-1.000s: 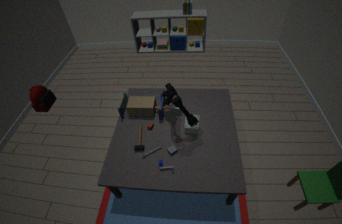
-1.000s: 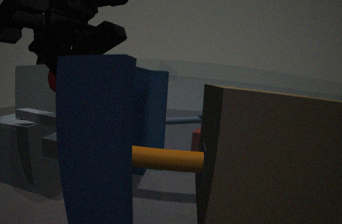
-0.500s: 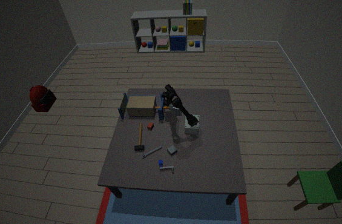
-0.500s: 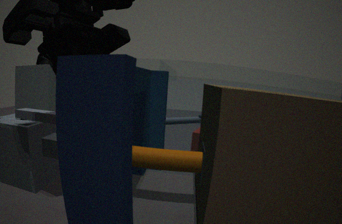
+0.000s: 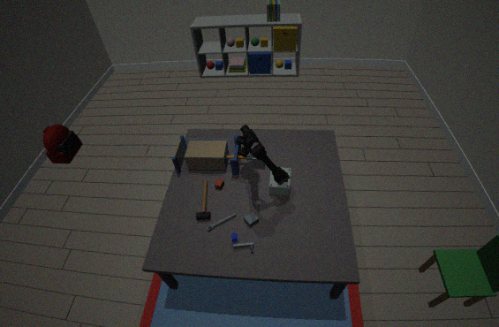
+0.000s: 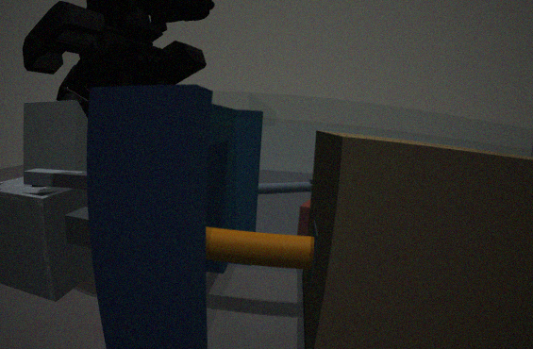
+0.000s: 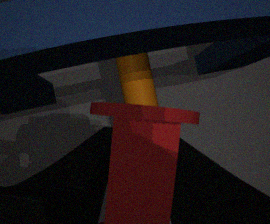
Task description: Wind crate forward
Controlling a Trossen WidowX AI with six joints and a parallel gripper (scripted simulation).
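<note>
Right now my gripper tip is 50 mm past the grey winch handle and 30 mm above it. From my gripper tip the other things lie so: red knob 10 mm behind; grey winch 130 mm behind, 30 mm to the right, 100 mm below; blue steel frame 50 mm ahead, 10 mm to the right, 20 mm below.
</note>
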